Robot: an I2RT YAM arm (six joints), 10 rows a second.
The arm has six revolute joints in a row. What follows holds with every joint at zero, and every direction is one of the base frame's.
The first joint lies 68 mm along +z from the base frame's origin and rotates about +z.
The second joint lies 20 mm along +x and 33.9 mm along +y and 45.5 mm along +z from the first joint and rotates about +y.
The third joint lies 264 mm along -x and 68.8 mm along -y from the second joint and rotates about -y.
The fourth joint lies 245 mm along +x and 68.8 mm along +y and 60 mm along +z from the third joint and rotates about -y.
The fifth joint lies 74 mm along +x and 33.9 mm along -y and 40.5 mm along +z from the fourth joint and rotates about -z.
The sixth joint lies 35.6 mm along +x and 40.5 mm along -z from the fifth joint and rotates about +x.
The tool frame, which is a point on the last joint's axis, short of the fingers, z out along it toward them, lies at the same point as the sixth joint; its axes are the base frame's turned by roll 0, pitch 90 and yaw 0 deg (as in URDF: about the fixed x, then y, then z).
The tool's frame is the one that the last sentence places.
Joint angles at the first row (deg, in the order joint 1, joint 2, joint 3, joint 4, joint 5, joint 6):
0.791 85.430 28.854 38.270 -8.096 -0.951
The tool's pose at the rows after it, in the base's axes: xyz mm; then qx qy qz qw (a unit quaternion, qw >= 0):
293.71, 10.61, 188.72, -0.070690, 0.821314, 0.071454, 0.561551
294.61, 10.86, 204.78, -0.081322, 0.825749, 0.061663, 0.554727
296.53, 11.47, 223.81, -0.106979, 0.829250, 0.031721, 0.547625
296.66, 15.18, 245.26, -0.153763, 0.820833, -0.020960, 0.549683
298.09, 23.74, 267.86, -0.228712, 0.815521, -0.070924, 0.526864
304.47, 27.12, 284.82, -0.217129, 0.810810, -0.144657, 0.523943
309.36, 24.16, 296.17, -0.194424, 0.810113, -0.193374, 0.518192
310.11, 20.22, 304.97, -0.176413, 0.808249, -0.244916, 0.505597
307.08, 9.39, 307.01, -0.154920, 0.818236, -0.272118, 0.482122
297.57, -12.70, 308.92, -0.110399, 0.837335, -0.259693, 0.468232
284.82, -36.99, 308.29, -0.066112, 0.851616, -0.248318, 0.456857
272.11, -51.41, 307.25, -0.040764, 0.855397, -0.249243, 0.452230
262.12, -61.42, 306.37, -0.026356, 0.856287, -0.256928, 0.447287
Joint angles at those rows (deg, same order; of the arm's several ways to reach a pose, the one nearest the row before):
0.791 82.895 33.507 27.958 -10.612 -1.802
0.878 80.466 36.393 21.548 -10.262 -3.507
1.175 78.446 40.247 14.443 -8.699 -7.844
2.251 76.381 43.793 9.212 -5.672 -15.240
4.140 75.508 49.494 0.192 -3.475 -25.013
5.747 76.163 53.270 -1.382 5.646 -27.886
5.805 76.861 55.981 -2.479 11.757 -28.930
5.745 76.866 57.686 -3.617 17.872 -30.809
4.129 76.376 58.384 -6.496 20.980 -30.900
-0.192 74.527 58.405 -10.732 19.189 -27.076
-5.375 72.346 57.455 -13.736 16.557 -24.124
-8.753 70.004 55.810 -14.747 15.318 -23.278
-11.244 68.201 54.490 -15.239 14.858 -23.564

